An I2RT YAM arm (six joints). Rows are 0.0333 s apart.
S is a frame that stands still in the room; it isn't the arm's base.
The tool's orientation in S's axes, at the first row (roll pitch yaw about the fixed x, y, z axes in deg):
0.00 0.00 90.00
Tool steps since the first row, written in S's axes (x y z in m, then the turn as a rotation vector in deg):
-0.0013 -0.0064 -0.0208 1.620 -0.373 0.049
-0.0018 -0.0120 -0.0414 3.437 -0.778 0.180
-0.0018 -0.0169 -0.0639 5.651 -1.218 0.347
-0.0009 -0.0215 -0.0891 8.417 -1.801 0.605
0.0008 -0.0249 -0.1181 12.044 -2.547 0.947
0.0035 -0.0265 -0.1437 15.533 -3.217 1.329
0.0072 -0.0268 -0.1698 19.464 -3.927 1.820
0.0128 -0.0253 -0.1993 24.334 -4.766 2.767
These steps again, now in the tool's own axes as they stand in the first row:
-0.0064 0.0013 -0.0208 -0.373 -1.620 0.049
-0.0120 0.0018 -0.0414 -0.778 -3.437 0.180
-0.0169 0.0018 -0.0639 -1.218 -5.651 0.347
-0.0215 0.0009 -0.0891 -1.801 -8.417 0.605
-0.0249 -0.0008 -0.1181 -2.547 -12.044 0.947
-0.0265 -0.0035 -0.1437 -3.217 -15.533 1.329
-0.0268 -0.0072 -0.1698 -3.927 -19.464 1.820
-0.0253 -0.0128 -0.1993 -4.766 -24.334 2.767

